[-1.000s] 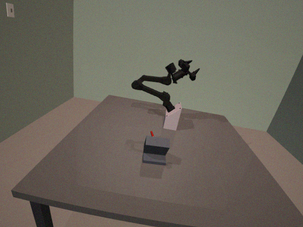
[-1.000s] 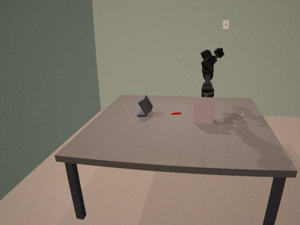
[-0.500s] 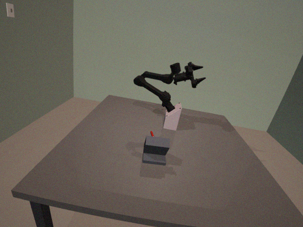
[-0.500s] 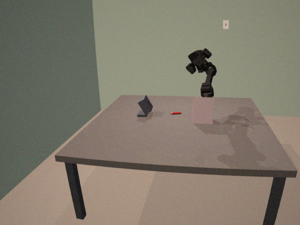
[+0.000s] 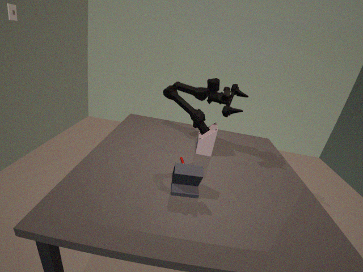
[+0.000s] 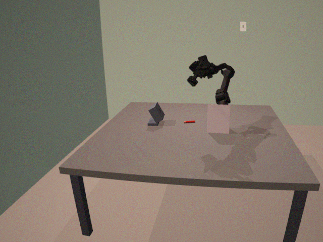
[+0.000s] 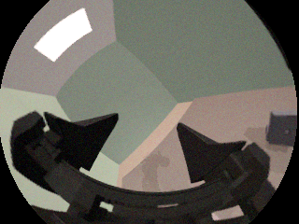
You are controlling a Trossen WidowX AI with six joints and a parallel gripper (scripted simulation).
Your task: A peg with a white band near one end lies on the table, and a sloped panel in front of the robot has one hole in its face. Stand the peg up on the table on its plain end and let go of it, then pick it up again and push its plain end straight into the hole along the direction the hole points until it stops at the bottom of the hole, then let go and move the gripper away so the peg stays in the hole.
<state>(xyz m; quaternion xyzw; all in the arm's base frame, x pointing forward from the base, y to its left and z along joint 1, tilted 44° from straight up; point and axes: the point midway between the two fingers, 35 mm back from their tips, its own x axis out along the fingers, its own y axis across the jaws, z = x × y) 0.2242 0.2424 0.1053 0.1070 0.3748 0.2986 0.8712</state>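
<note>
Right now my gripper tip is 30 mm short of the red peg, 280 mm to the left of it and 400 mm above it. Also, from my gripper tip: blue-grey sloped panel: 250 mm ahead, 280 mm to the right, 320 mm below.
</note>
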